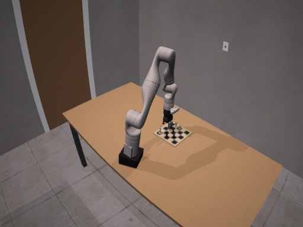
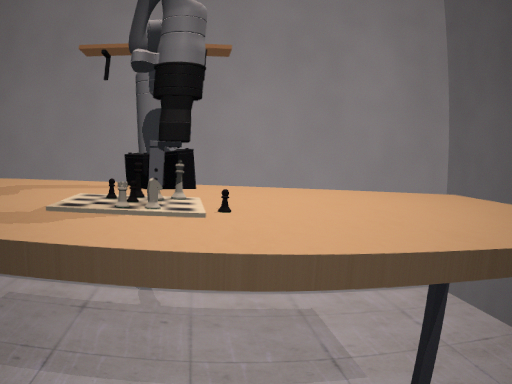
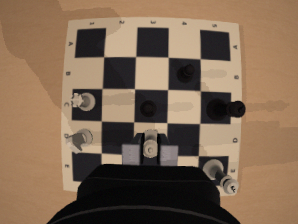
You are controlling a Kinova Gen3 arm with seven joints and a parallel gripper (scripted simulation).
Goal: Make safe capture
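The chessboard lies 1 cm behind my hand, 4 cm to the right of it and 5 cm below it. Round my hand: tall white piece: 7 cm behind, 5 cm to the left, 1 cm below.
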